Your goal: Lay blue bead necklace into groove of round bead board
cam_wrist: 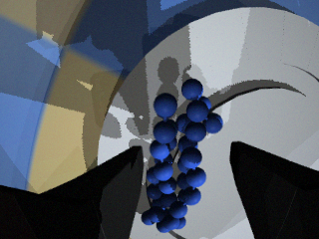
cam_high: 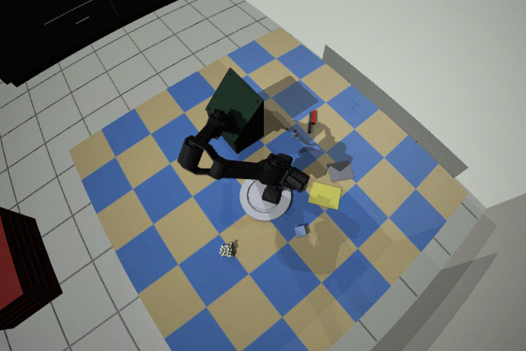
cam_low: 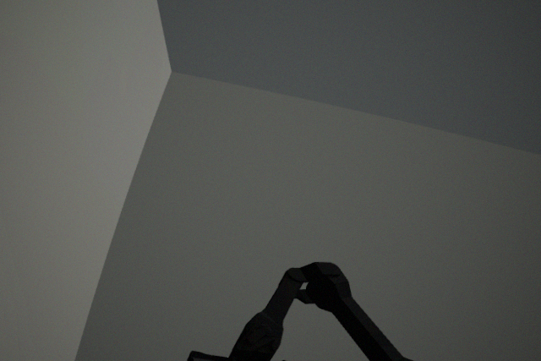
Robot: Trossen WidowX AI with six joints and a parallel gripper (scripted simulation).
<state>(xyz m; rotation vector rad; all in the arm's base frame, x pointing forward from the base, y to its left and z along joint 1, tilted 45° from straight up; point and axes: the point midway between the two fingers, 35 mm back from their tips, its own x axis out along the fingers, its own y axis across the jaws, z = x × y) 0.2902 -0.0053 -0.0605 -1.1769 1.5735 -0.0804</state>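
Now: gripper tip 1 cm short of the round white bead board, 6 cm to the left of it and 1 cm above it. Round my gripper tip: small blue cube 20 cm ahead, 2 cm to the right, 1 cm below; grey square 8 cm ahead, 26 cm to the left, 2 cm below; yellow pad 13 cm ahead, 14 cm to the left, 2 cm below.
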